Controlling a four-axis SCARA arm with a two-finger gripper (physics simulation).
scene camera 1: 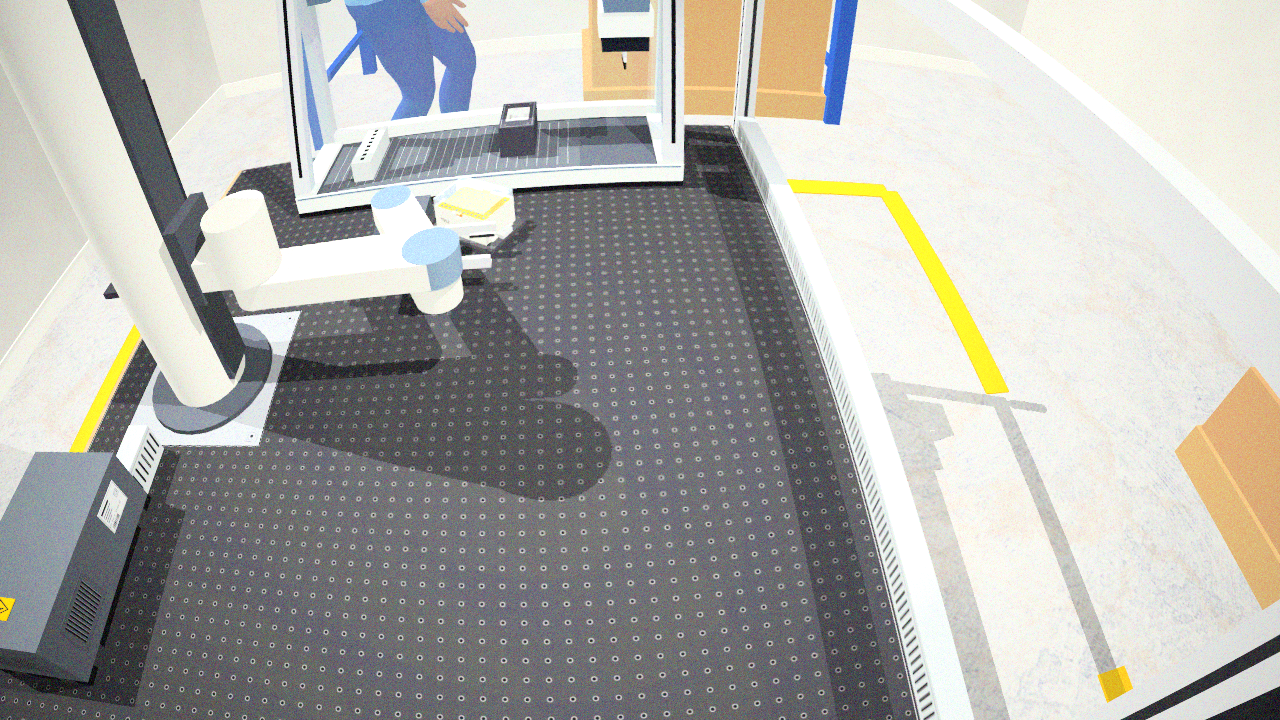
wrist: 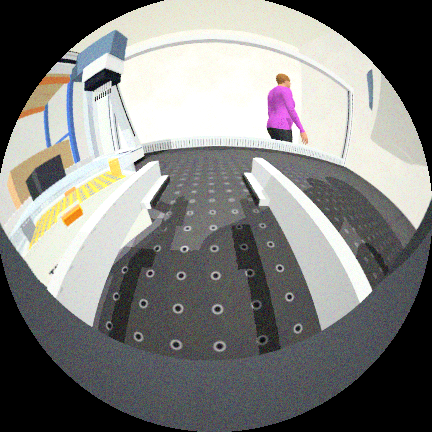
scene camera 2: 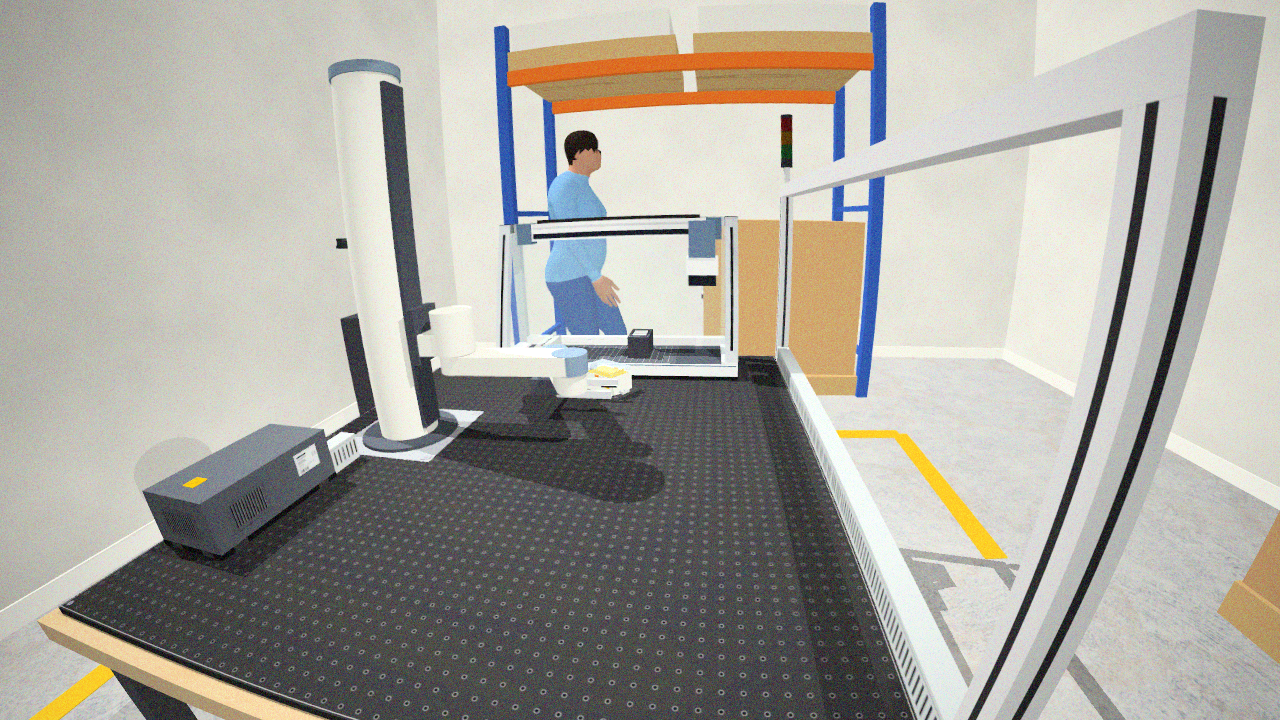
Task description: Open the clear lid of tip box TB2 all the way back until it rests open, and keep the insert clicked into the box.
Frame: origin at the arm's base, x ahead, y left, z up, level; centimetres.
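Seen in the pictures: gripper, fingertip midpoint: (scene camera 1: 493,243) (wrist: 204,167) (scene camera 2: 614,388); arm's base, link origin: (scene camera 1: 214,381) (scene camera 2: 411,434).
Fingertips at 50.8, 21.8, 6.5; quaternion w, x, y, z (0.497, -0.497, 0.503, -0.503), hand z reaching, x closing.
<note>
Pixels of each thing's top centre, then the offset from my fingertips to it, as dx, dy, dz. "*": a spot on its surface instead.
- Tip box TB2, top centre: (wrist: 62,180) (scene camera 1: 472,193) (scene camera 2: 606,365) -4.7, +12.3, +2.5
- yellow insert, top centre: (wrist: 63,183) (scene camera 1: 472,194) (scene camera 2: 606,366) -4.7, +12.3, +2.2
- dark block, surface spot: (scene camera 1: 518,134) (wrist: 51,167) (scene camera 2: 639,342) * +2.6, +29.7, +4.9
- pipetting head, surface spot: (scene camera 1: 625,22) * +22.8, +25.1, +30.4
- grey controller, surface spot: (scene camera 1: 62,537) * -57.4, -60.9, +6.3
Tip box TB2 (scene camera 1: 497,220) (scene camera 2: 622,379) (wrist: 44,252) is a pale box near the deck's front edge, with a yellow insert (scene camera 1: 483,202) (scene camera 2: 608,370) (wrist: 82,201) in its top. In the wrist view it lies to the left, partly hidden by the left finger. Clear material shows along its far side there; the lid's exact angle cannot be told. The insert looks seated in the box. My gripper (scene camera 1: 481,261) (scene camera 2: 602,392) (wrist: 204,167) is shut with nothing held. Its fingers stay apart even so, beside the box on its near side, above the dark table.
The framed deck (scene camera 1: 581,174) (scene camera 2: 684,368) stands behind the box and carries a dark block (scene camera 1: 518,134) (scene camera 2: 640,342) (wrist: 46,176). A pipetting head (scene camera 1: 625,22) (scene camera 2: 701,246) (wrist: 102,62) hangs above it. A grey controller (scene camera 1: 62,537) (scene camera 2: 237,483) sits near the arm's column. A guard frame borders the table's right side.
</note>
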